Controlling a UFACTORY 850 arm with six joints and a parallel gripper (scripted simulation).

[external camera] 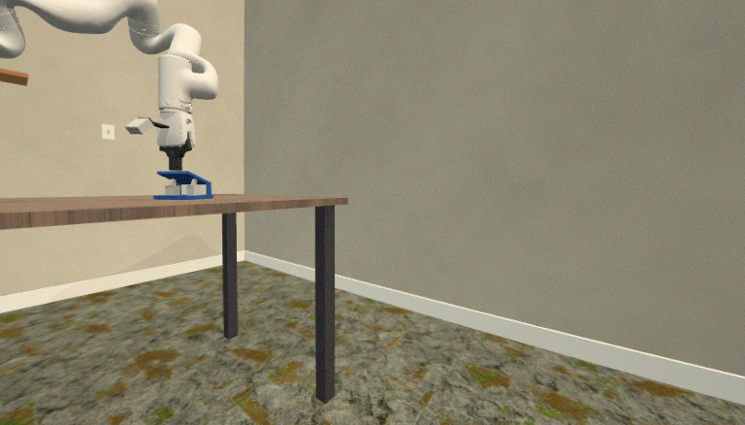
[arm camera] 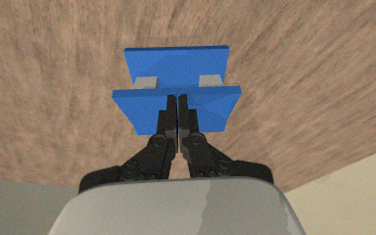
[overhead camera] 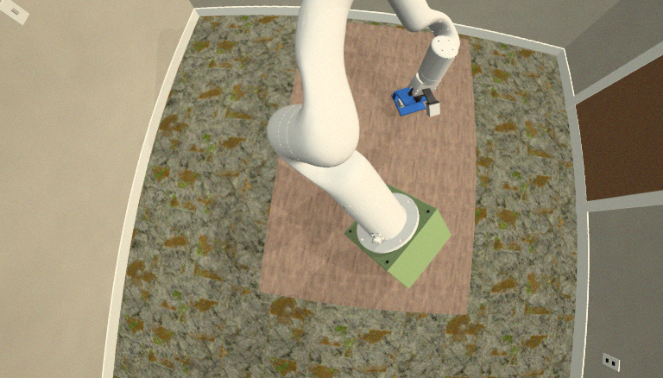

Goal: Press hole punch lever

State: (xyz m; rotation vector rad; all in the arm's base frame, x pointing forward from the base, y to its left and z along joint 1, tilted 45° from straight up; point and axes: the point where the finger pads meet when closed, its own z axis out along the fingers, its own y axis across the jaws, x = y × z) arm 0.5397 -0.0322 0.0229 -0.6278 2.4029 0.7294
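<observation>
Now: the blue lever 2 cm ahead of my hand, 2 cm to the left of it and 5 cm below it. Also, from my hand: hole punch: 3 cm ahead, 2 cm to the left, 7 cm below.
</observation>
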